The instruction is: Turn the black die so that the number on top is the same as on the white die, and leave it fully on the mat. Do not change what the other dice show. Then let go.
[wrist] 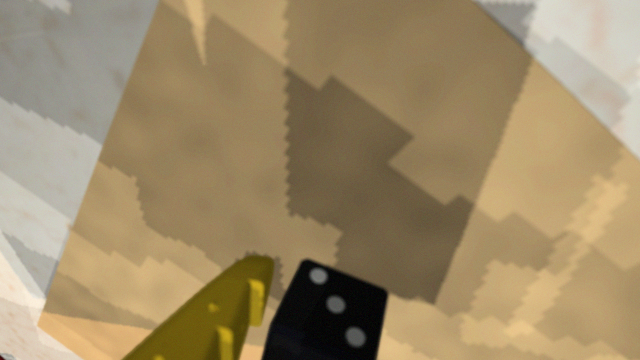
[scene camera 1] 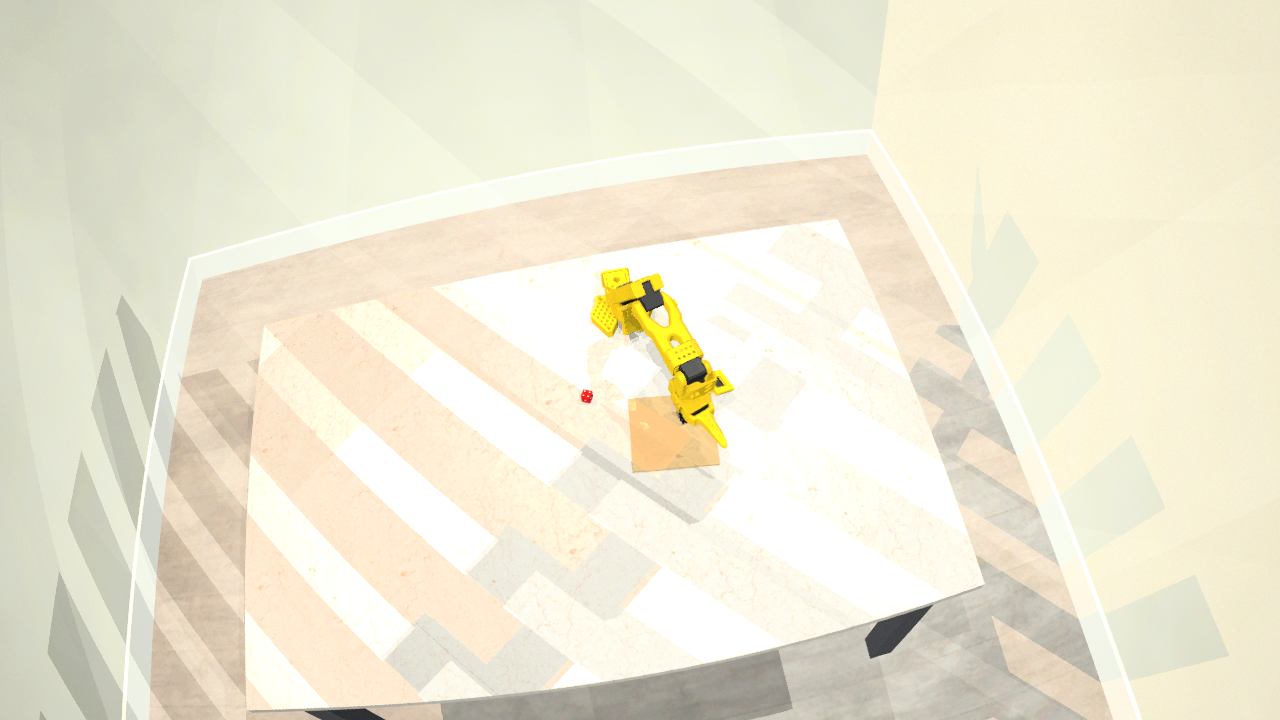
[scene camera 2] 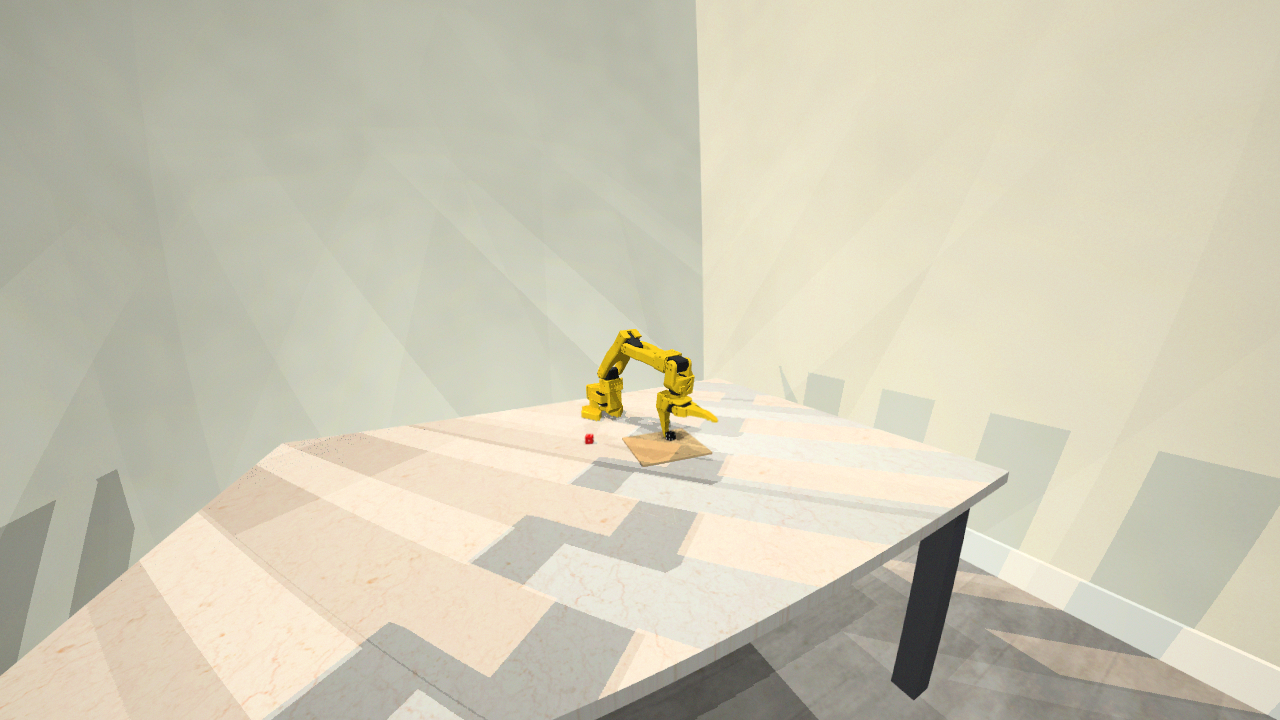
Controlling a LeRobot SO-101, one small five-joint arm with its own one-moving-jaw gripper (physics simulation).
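Frame: origin at the arm's base, x up, y ahead, z left, level; millimetres.
Where they show: hand at its tool point: [wrist: 269,283] [scene camera 1: 682,412] [scene camera 2: 667,436]; arm's base at its link origin: [scene camera 1: 623,323] [scene camera 2: 605,416].
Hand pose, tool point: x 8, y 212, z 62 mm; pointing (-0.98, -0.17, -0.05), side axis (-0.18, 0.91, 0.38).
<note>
Each offset is from my tool point to the top centre of the thing. Level surfaces: height alone.
The black die {dz +2, dx +12, dy +12 mm} [scene camera 2: 669,435] [wrist: 325,315] is on the tan mat {dz -22, dx -4, dy +29 mm} [scene camera 1: 653,452] [scene camera 2: 646,454] [wrist: 200,135]. In the wrist view its face toward the camera shows three spots in a diagonal; its lower part is cut off by the frame edge. In scene camera 1 the arm mostly hides it. My gripper [scene camera 1: 703,431] [scene camera 2: 691,426] is wide open and empty, low over the mat. Its fixed jaw [wrist: 220,315] stands close beside the black die, with a narrow gap between them in the wrist view. The moving jaw is out of that view. The white die cannot be made out.
A red die {dz -150, dx +8, dy -66 mm} [scene camera 1: 586,395] [scene camera 2: 588,438] lies on the table {dx -8 mm} [scene camera 1: 402,537] [scene camera 2: 429,555], left of the mat in both scene views. The yellow arm reaches over the mat from its base [scene camera 1: 617,300] [scene camera 2: 602,400] at the back. Patchy shadows cross the table and mat.
</note>
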